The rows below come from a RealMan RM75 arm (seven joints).
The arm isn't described. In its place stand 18 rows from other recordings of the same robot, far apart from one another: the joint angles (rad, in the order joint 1, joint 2, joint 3, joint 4, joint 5, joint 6, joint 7), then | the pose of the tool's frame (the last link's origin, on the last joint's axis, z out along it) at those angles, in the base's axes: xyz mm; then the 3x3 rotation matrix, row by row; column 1 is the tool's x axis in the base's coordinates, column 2 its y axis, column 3 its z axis.
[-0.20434, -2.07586, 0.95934, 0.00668, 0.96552, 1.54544, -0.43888] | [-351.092 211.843 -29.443], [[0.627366 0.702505 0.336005], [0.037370 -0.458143 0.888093], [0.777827 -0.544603 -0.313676]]
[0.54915, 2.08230, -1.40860, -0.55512, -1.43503, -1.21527, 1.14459] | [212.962 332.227 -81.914], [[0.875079 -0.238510 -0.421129], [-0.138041 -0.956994 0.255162], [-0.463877 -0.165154 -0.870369]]
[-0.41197, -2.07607, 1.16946, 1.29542, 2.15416, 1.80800, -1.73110] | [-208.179 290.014 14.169], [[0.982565 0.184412 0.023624], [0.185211 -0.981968 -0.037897], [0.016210 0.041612 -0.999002]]
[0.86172, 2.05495, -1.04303, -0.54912, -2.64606, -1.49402, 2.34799] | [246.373 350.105 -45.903], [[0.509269 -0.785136 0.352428], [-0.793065 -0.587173 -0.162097], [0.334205 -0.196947 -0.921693]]
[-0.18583, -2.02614, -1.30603, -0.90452, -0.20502, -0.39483, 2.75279] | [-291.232 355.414 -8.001], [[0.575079 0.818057 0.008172], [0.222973 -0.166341 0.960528], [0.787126 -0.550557 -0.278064]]
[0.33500, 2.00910, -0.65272, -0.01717, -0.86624, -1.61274, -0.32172] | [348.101 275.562 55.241], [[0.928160 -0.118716 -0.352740], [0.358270 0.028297 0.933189], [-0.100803 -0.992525 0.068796]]
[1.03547, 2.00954, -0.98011, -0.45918, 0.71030, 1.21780, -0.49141] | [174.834 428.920 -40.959], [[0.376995 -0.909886 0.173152], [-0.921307 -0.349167 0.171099], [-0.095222 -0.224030 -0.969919]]
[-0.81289, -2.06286, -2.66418, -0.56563, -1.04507, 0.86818, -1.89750] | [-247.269 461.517 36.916], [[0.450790 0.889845 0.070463], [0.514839 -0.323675 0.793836], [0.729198 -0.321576 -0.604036]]
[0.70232, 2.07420, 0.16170, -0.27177, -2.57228, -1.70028, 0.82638] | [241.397 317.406 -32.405], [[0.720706 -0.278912 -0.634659], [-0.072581 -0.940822 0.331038], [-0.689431 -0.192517 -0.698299]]
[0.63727, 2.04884, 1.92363, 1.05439, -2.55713, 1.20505, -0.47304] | [229.358 402.546 9.421], [[0.561912 -0.746531 0.356294], [-0.813879 -0.421973 0.399424], [-0.147836 -0.514422 -0.844698]]
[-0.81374, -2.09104, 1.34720, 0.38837, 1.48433, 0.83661, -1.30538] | [-188.007 410.275 -92.158], [[0.898609 0.386023 0.208537], [0.257146 -0.848482 0.462552], [0.355495 -0.362029 -0.861718]]
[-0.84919, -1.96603, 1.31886, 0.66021, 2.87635, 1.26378, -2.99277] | [-278.342 404.452 13.093], [[0.251719 0.623294 -0.740366], [0.964906 -0.220747 0.142221], [-0.074788 -0.750183 -0.656987]]
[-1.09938, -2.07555, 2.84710, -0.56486, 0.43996, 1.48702, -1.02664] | [-256.468 368.469 -15.430], [[0.972649 0.078138 -0.218743], [0.078494 -0.996889 -0.007078], [-0.218616 -0.010286 -0.975757]]
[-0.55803, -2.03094, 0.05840, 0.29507, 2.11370, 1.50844, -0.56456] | [-299.935 331.529 11.169], [[0.827766 0.298223 0.475254], [-0.126863 -0.725626 0.676293], [0.546543 -0.620105 -0.562815]]
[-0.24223, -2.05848, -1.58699, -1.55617, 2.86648, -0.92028, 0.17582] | [-234.863 362.959 43.567], [[0.710160 0.559765 -0.427008], [0.640871 -0.262874 0.721236], [0.291473 -0.785850 -0.545420]]
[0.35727, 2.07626, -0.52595, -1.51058, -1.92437, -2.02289, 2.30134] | [220.609 271.765 146.260], [[0.603582 -0.733417 -0.312711], [-0.605554 -0.676826 0.418581], [-0.518645 -0.063284 -0.852644]]
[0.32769, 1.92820, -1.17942, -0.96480, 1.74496, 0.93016, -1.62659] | [269.673 386.201 90.270], [[0.773682 -0.588117 -0.235656], [-0.194681 -0.574630 0.794921], [-0.602922 -0.569139 -0.559076]]
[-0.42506, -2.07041, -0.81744, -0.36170, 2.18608, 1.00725, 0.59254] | [-302.786 345.611 -35.584], [[0.974770 0.199382 0.100346], [-0.077205 -0.120642 0.989689], [0.209432 -0.972467 -0.102205]]
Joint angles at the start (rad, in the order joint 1, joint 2, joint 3, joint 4, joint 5, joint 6, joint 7):
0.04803, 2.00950, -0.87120, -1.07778, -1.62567, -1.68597, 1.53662
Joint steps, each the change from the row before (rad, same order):
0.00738, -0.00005, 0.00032, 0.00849, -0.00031, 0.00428, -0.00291
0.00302, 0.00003, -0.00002, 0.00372, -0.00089, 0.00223, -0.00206
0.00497, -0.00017, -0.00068, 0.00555, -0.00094, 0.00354, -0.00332
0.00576, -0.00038, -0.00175, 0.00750, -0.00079, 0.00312, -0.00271
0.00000, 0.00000, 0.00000, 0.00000, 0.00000, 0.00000, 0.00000
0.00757, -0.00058, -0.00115, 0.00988, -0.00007, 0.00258, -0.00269
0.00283, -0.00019, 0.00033, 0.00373, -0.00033, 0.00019, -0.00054
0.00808, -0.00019, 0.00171, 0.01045, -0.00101, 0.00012, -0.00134
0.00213, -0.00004, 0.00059, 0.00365, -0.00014, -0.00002, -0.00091
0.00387, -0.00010, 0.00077, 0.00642, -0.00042, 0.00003, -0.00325
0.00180, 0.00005, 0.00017, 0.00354, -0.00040, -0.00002, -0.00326
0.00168, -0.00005, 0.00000, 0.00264, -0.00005, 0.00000, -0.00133
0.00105, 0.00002, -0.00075, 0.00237, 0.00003, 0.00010, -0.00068
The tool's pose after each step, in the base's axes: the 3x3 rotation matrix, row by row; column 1 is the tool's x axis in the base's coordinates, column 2 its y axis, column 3 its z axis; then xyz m. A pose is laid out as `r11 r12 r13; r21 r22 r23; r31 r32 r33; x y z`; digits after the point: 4 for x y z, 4 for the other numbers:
0.7222 -0.5710 -0.3904; -0.3357 -0.7828 0.5240; -0.6048 -0.2474 -0.7570; 0.3089 0.2368 0.0873
0.7224 -0.5707 -0.3905; -0.3351 -0.7829 0.5242; -0.6049 -0.2478 -0.7568; 0.3090 0.2377 0.0868
0.7231 -0.5694 -0.3909; -0.3337 -0.7836 0.5241; -0.6047 -0.2485 -0.7567; 0.3089 0.2391 0.0860
0.7229 -0.5688 -0.3923; -0.3338 -0.7846 0.5224; -0.6049 -0.2467 -0.7571; 0.3087 0.2407 0.0848
0.7229 -0.5688 -0.3923; -0.3338 -0.7846 0.5224; -0.6049 -0.2467 -0.7571; 0.3087 0.2407 0.0848
0.7216 -0.5682 -0.3955; -0.3338 -0.7860 0.5203; -0.6065 -0.2435 -0.7569; 0.3083 0.2426 0.0836
0.7208 -0.5684 -0.3968; -0.3341 -0.7864 0.5195; -0.6073 -0.2419 -0.7568; 0.3082 0.2432 0.0832
0.7181 -0.5689 -0.4009; -0.3351 -0.7874 0.5174; -0.6100 -0.2372 -0.7561; 0.3078 0.2449 0.0821
0.7170 -0.5693 -0.4021; -0.3354 -0.7876 0.5169; -0.6110 -0.2358 -0.7557; 0.3079 0.2453 0.0818
0.7164 -0.5687 -0.4043; -0.3348 -0.7885 0.5159; -0.6121 -0.2342 -0.7553; 0.3078 0.2460 0.0811
0.7167 -0.5674 -0.4053; -0.3337 -0.7895 0.5151; -0.6123 -0.2339 -0.7552; 0.3079 0.2463 0.0806
0.7165 -0.5670 -0.4064; -0.3334 -0.7901 0.5144; -0.6127 -0.2330 -0.7552; 0.3078 0.2466 0.0802
0.7159 -0.5671 -0.4073; -0.3341 -0.7905 0.5133; -0.6130 -0.2315 -0.7554; 0.3078 0.2468 0.0798

